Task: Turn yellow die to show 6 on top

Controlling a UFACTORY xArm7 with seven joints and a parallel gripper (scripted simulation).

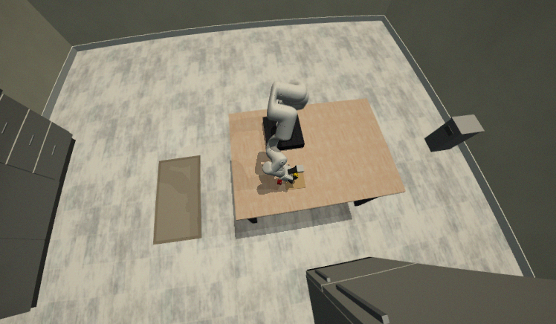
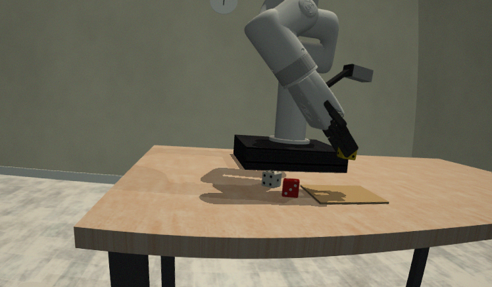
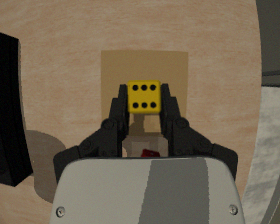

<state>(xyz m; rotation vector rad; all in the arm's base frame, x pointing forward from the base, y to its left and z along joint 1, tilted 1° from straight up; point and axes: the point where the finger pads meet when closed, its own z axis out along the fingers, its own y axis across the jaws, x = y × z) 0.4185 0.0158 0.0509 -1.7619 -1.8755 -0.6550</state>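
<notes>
The yellow die is 10 mm to the left of my hand and 10 mm below it. From my hand the other things lie so: white die (120 mm to the right, 90 mm below, 60 mm behind); then red die (100 mm to the right, 90 mm below, 10 mm ahead); then tan mat (100 mm below, 10 mm to the left).
</notes>
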